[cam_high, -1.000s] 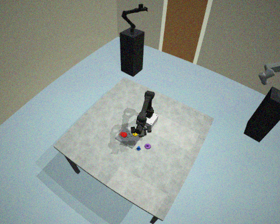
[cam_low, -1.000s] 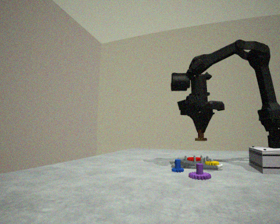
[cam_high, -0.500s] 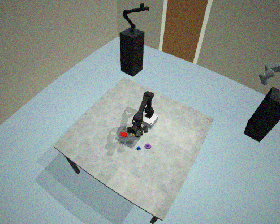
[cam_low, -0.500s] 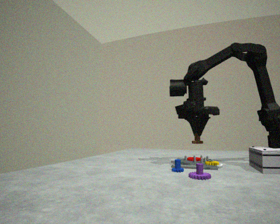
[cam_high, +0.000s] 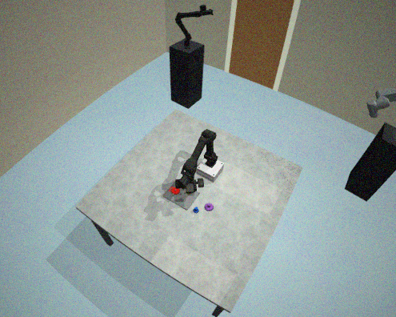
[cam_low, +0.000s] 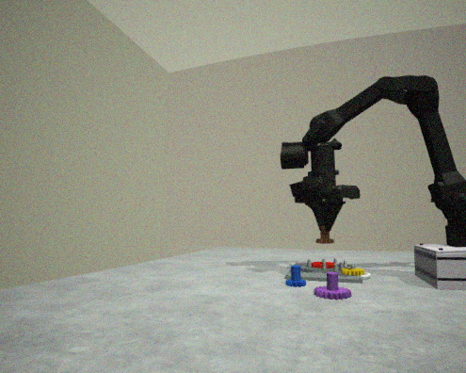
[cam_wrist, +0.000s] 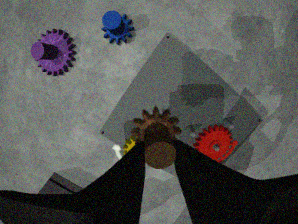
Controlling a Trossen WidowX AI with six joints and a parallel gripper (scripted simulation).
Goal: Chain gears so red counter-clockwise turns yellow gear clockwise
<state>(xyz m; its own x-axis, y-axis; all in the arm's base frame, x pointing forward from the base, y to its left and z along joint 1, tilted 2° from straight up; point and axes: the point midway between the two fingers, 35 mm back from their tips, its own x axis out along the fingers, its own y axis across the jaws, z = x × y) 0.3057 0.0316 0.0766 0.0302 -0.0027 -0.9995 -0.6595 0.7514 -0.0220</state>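
My gripper tip is 2 cm short of the red gear, 11 cm to the left of it and 9 cm above it. From my gripper tip the other things lie so: brown gear 1 cm below; then yellow gear 6 cm behind, 3 cm to the right, 9 cm below; then white arrow 9 cm behind, 2 cm to the right, 10 cm below.
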